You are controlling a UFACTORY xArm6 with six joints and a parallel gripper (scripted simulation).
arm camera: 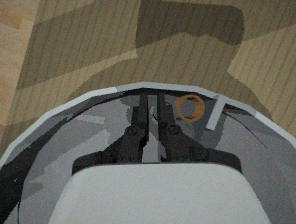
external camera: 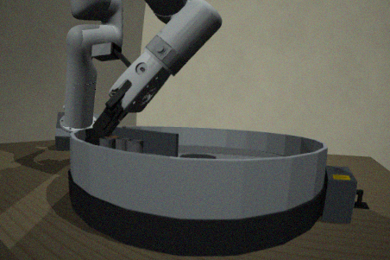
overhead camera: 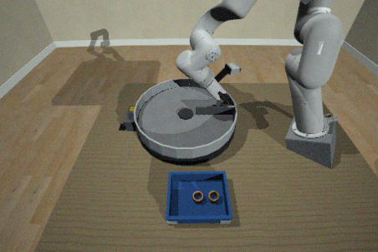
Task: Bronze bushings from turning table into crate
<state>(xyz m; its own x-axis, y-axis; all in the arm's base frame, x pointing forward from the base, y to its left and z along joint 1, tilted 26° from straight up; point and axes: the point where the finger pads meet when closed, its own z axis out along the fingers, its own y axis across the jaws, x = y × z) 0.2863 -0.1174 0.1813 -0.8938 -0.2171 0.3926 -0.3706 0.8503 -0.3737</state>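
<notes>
Now: hand 160 mm short of the grey turning table, 60 mm to the right of it and 50 mm above it. Also, from my hand: blue crate (110 mm ahead, 400 mm to the left, 80 mm below).
</notes>
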